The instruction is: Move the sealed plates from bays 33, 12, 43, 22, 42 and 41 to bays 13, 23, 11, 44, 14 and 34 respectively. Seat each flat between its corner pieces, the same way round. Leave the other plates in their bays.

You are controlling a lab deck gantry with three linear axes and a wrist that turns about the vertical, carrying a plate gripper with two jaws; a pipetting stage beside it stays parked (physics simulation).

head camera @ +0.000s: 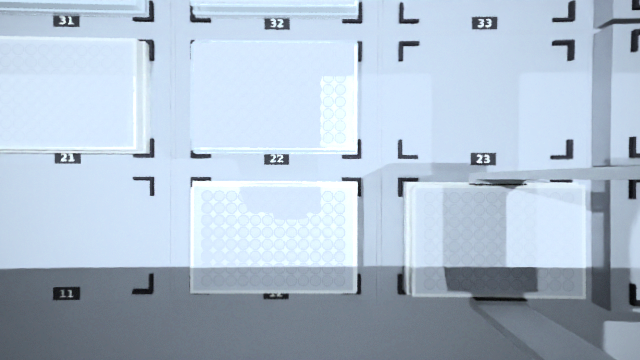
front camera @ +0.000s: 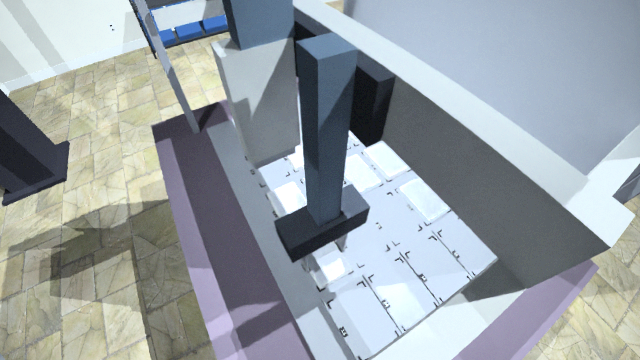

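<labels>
I can see a bay 11, where (head camera: 116,224) and (front camera: 274,173) are the same spot. My gripper is visible in both the front camera view and the head camera view. On my gripper, too, (front camera: 301,258) and (head camera: 522,325) are one and the same spot.
</labels>
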